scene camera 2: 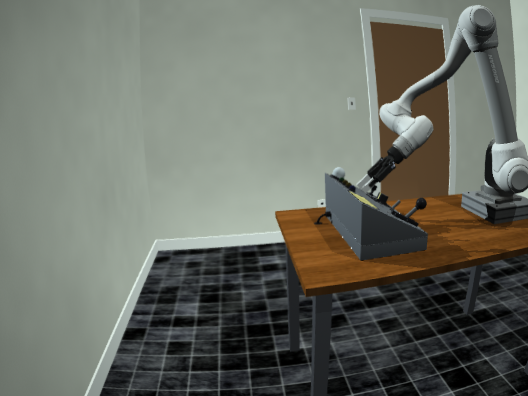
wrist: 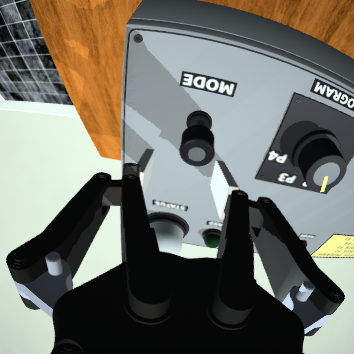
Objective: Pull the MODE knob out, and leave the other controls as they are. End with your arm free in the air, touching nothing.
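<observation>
The MODE knob is a small black knob with a grey end face, standing out from the sloped panel below its MODE label in the wrist view. My gripper is part open with nothing between its pale fingertips. In the wrist view the knob shows just beyond the gap between the fingertips, roughly in line with it, and no finger is seen touching it. In the scene view the gripper is tilted down at the grey console, and the MODE knob cannot be made out there.
The black PROGRAM knob is right of MODE in the wrist view. A white status dome and green lamp lie near the fingers. A black ball-topped lever rises from the console, which stands on the wooden table.
</observation>
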